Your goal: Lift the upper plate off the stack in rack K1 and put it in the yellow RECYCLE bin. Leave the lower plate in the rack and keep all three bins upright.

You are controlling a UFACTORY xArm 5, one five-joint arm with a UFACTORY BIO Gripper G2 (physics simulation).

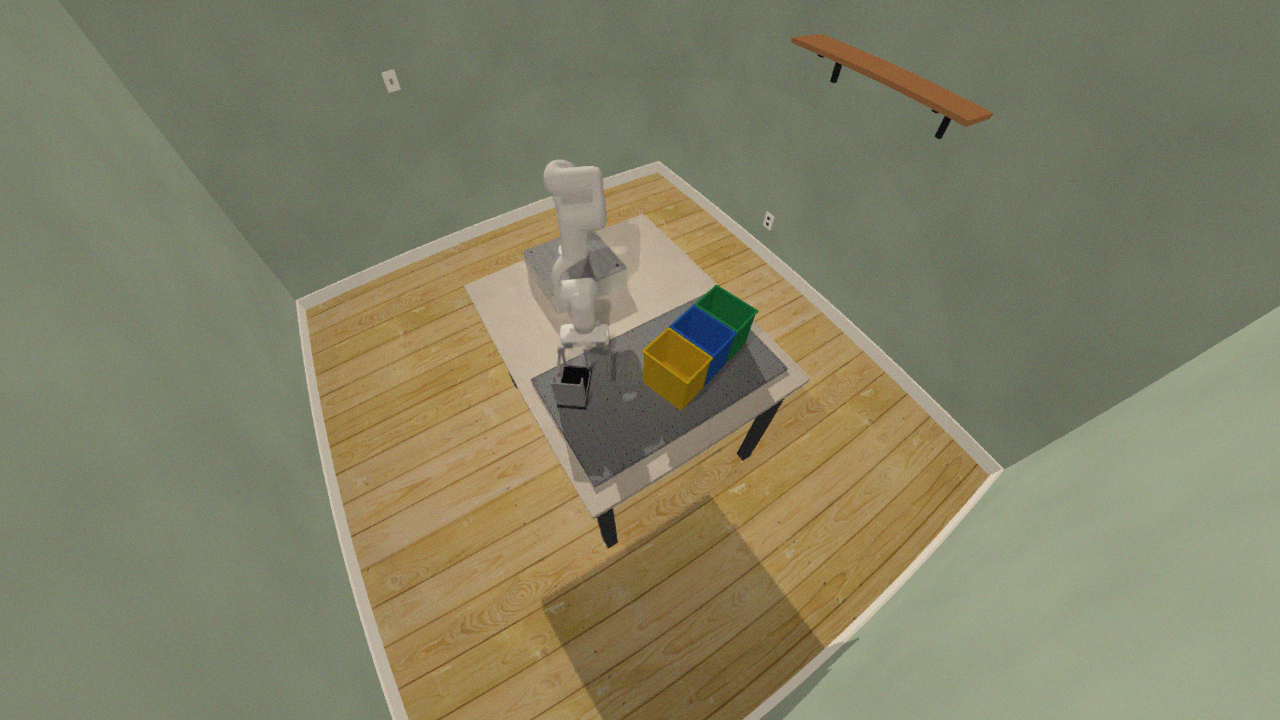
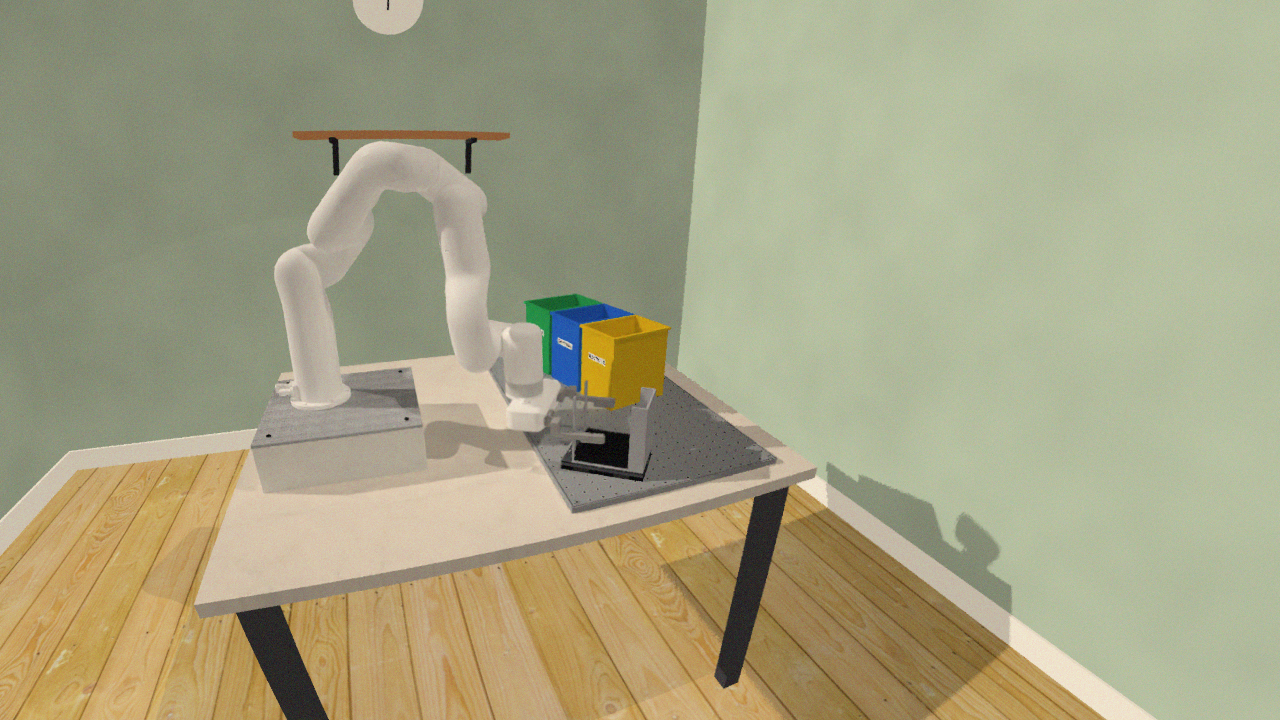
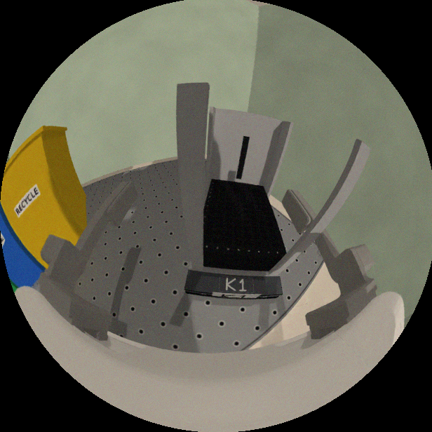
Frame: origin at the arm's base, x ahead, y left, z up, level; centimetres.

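Seen in the pictures: hand, tool point: (image 1: 583, 369) (image 2: 598, 419); arm's base, link origin: (image 2: 321, 398).
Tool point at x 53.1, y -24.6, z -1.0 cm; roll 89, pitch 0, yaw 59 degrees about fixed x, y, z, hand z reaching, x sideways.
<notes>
Offsets run from my tool point to a thing's top centre. "spot": to the spot under its first point. Level surfaces: height alone.
Rack K1 @(dx +0.2, dy -4.2, dz +7.4 cm) (image 1: 571, 394) (image 2: 640, 434) (image 3: 235, 285) stands on the perforated mat, with a slotted grey back wall and tall thin posts at its labelled side. Black plates @(dx +1.0, dy -4.8, dz -2.8 cm) (image 1: 574, 374) (image 2: 601, 447) (image 3: 240, 220) lie low inside it; I cannot tell the upper plate from the lower one. My gripper (image 1: 586, 371) (image 2: 602, 420) (image 3: 210, 207) is open and empty. Its fingers point toward the back wall, one on each side of the rack, and appear a little above the plates. The yellow RECYCLE bin @(dx +17.1, dy +24.6, dz +10.5 cm) (image 1: 675, 380) (image 2: 623, 362) (image 3: 47, 190) is upright.
The blue bin @(dx +13.6, dy +37.4, dz +10.5 cm) (image 1: 718, 358) (image 2: 565, 358) and the green bin @(spot: dx +18.6, dy +51.6, dz +3.2 cm) (image 1: 741, 335) (image 2: 538, 335) stand upright in a row behind the yellow bin. The rack's near posts rise between my fingers. The table @(dz -8.8 cm) (image 2: 402, 528) bears the dark perforated mat @(dz -7.5 cm) (image 1: 608, 447) (image 2: 707, 438).
</notes>
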